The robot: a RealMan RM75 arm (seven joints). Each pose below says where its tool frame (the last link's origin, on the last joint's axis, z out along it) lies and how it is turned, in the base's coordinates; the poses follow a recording.
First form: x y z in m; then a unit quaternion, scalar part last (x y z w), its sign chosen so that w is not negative.
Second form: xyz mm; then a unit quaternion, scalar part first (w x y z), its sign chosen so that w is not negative. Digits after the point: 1 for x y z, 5 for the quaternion.
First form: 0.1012 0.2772 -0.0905 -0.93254 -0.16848 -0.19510 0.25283
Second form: 101.2 277.2 -90.5 0.25283 -0.93254 -0.16848 -0.19510
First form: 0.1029 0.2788 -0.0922 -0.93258 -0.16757 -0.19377 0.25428
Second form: 102.9 278.8 -92.2 0.25428 -0.93258 -0.16757 -0.19377
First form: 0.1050 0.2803 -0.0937 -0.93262 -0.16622 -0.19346 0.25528
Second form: 105.0 280.3 -93.7 0.25528 -0.93262 -0.16622 -0.19346
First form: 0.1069 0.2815 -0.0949 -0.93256 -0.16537 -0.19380 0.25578
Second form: 106.9 281.5 -94.9 0.25578 -0.93256 -0.16537 -0.19380
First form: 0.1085 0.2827 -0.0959 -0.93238 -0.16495 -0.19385 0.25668
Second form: 108.5 282.7 -95.9 0.25668 -0.93238 -0.16495 -0.19385
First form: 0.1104 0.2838 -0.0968 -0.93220 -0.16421 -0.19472 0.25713
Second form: 110.4 283.8 -96.8 0.25713 -0.93220 -0.16421 -0.19472
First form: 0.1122 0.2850 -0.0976 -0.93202 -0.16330 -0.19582 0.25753
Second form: 112.2 285.0 -97.6 0.25753 -0.93202 -0.16330 -0.19582
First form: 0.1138 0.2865 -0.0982 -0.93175 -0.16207 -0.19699 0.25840
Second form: 113.8 286.5 -98.2 0.25840 -0.93175 -0.16207 -0.19699
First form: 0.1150 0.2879 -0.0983 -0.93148 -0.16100 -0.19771 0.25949
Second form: 115.0 287.9 -98.3 0.25949 -0.93148 -0.16100 -0.19771
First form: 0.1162 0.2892 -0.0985 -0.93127 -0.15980 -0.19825 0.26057
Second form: 116.2 289.2 -98.5 0.26057 -0.93127 -0.15980 -0.19825
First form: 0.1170 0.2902 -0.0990 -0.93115 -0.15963 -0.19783 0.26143
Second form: 117.0 290.2 -99.0 0.26143 -0.93115 -0.15963 -0.19783
